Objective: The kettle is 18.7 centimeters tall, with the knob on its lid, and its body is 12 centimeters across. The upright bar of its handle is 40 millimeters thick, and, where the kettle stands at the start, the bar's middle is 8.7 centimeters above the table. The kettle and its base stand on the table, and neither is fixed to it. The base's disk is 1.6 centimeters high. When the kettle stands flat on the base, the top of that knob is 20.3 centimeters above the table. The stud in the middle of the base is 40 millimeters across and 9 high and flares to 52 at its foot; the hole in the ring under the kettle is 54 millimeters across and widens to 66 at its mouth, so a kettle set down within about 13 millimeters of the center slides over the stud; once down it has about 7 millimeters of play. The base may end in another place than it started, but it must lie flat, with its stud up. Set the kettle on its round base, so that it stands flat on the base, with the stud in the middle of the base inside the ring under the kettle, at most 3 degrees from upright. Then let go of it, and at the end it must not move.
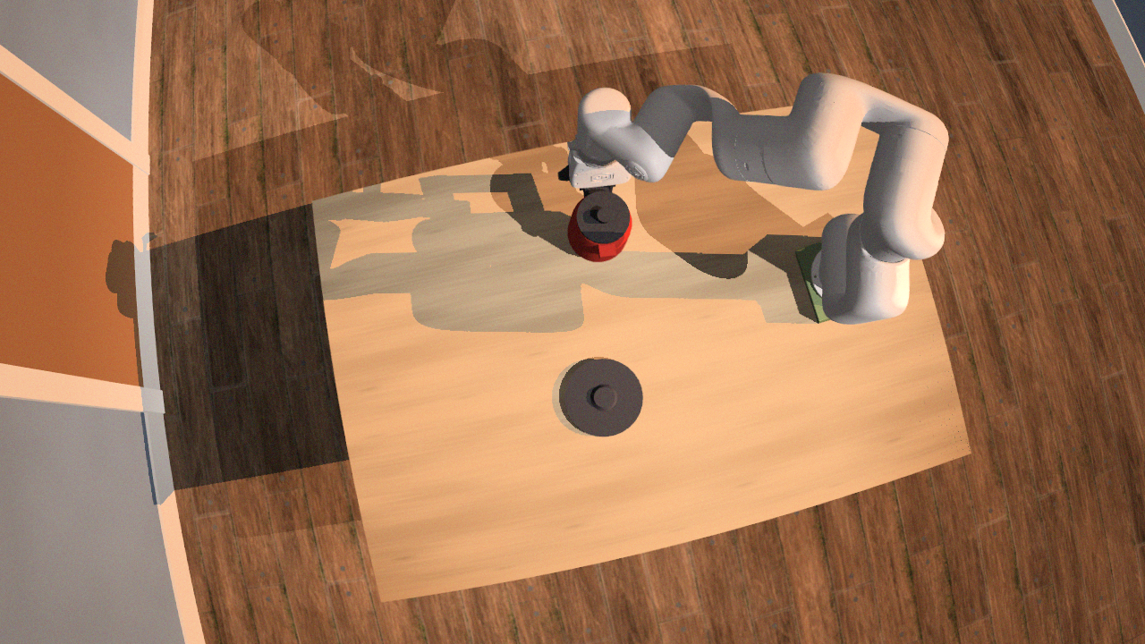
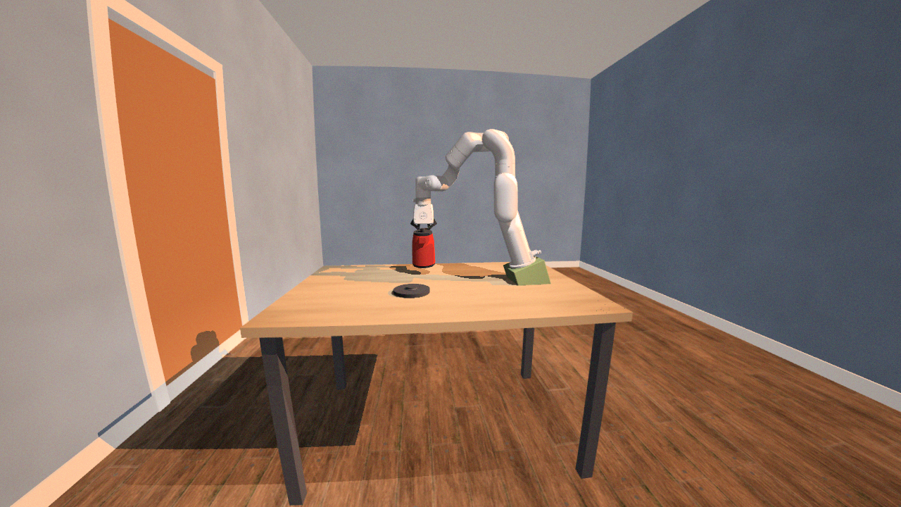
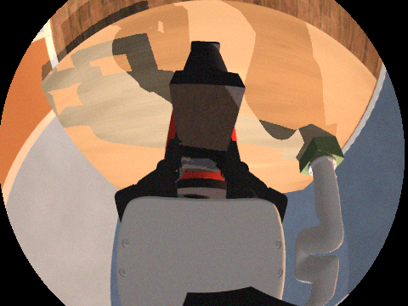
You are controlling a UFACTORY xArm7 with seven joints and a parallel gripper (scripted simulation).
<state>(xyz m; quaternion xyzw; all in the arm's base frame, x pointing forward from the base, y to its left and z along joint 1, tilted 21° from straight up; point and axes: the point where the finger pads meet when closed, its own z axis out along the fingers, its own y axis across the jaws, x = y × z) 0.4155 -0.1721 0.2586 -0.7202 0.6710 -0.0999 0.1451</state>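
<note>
The red kettle is 20 mm to the left of my hand and 60 mm below it. From my hand the other things lie so: dark round base: 360 mm to the left, 190 mm below.
</note>
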